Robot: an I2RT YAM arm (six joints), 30 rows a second.
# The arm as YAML. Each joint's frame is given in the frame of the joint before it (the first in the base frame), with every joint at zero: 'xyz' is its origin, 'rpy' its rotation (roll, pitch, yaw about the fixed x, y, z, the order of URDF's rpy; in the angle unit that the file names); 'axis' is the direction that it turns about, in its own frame. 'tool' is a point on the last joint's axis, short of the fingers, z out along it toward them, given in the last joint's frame.
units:
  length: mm
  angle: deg
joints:
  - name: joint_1
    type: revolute
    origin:
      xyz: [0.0, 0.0, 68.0]
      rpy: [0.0, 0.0, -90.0]
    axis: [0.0, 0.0, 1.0]
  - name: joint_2
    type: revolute
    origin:
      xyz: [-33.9, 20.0, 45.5]
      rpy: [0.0, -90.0, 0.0]
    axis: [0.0, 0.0, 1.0]
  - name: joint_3
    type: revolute
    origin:
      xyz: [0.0, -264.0, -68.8]
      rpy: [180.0, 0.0, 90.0]
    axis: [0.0, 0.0, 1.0]
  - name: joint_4
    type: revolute
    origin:
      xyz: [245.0, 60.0, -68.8]
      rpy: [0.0, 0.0, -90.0]
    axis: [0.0, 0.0, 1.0]
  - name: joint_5
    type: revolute
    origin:
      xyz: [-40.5, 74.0, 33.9]
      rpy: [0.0, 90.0, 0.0]
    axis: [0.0, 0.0, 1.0]
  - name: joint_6
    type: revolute
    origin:
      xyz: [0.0, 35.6, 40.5]
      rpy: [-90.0, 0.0, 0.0]
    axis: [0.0, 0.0, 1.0]
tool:
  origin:
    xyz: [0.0, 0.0, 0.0]
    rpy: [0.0, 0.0, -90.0]
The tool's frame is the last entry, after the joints.
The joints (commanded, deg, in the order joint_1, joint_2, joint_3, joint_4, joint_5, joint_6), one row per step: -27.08 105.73 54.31 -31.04 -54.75 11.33; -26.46 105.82 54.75 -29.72 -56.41 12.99; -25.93 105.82 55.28 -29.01 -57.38 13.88; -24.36 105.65 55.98 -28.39 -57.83 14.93; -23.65 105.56 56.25 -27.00 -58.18 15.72; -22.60 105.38 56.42 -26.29 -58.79 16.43; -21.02 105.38 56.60 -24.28 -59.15 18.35; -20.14 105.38 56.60 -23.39 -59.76 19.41; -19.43 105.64 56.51 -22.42 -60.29 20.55; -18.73 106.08 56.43 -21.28 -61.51 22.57; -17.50 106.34 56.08 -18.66 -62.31 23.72; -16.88 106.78 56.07 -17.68 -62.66 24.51; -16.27 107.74 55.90 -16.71 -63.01 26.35; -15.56 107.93 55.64 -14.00 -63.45 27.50; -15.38 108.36 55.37 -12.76 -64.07 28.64
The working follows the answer.
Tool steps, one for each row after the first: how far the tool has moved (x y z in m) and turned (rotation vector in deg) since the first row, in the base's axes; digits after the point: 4 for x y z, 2 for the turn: 0.0050 0.0018 0.0024 1.45 -1.07 -0.07; 0.0091 0.0034 0.0051 2.17 -1.97 0.15; 0.0155 0.0100 0.0091 2.43 -2.73 1.27; 0.0198 0.0125 0.0113 2.38 -3.88 1.68; 0.0232 0.0176 0.0135 2.85 -4.56 2.51; 0.0293 0.0249 0.0153 3.23 -5.28 3.24; 0.0319 0.0294 0.0160 3.95 -5.53 3.77; 0.0340 0.0331 0.0150 4.74 -5.43 4.06; 0.0363 0.0369 0.0135 6.53 -4.88 4.11; 0.0402 0.0433 0.0125 7.11 -6.08 5.15; 0.0424 0.0465 0.0109 7.62 -6.05 5.53; 0.0439 0.0498 0.0057 8.81 -4.57 5.33; 0.0474 0.0532 0.0055 9.01 -5.90 5.82; 0.0482 0.0543 0.0031 9.89 -5.69 5.73
Tool pose at each row, in the base's axes (x y z in m, rotation vector in deg; rounded; the steps above come from the unrounded poses): 0.2836 -0.1124 0.1198 44.00 141.71 74.72; 0.2886 -0.1105 0.1221 43.52 140.14 76.70; 0.2927 -0.1090 0.1248 42.68 139.25 77.77; 0.2992 -0.1024 0.1288 40.83 139.29 78.53; 0.3034 -0.0999 0.1310 39.41 138.67 78.64; 0.3068 -0.0947 0.1332 38.00 138.46 79.56; 0.3129 -0.0875 0.1350 36.65 138.17 80.32; 0.3155 -0.0829 0.1358 36.00 137.95 81.44; 0.3176 -0.0792 0.1348 35.90 137.82 82.56; 0.3199 -0.0754 0.1333 36.66 137.35 84.92; 0.3238 -0.0691 0.1323 34.58 136.74 86.02; 0.3260 -0.0659 0.1306 34.26 136.73 86.82; 0.3276 -0.0626 0.1255 35.95 137.13 88.32; 0.3310 -0.0591 0.1252 34.32 136.26 88.72; 0.3318 -0.0581 0.1229 34.77 135.88 89.84

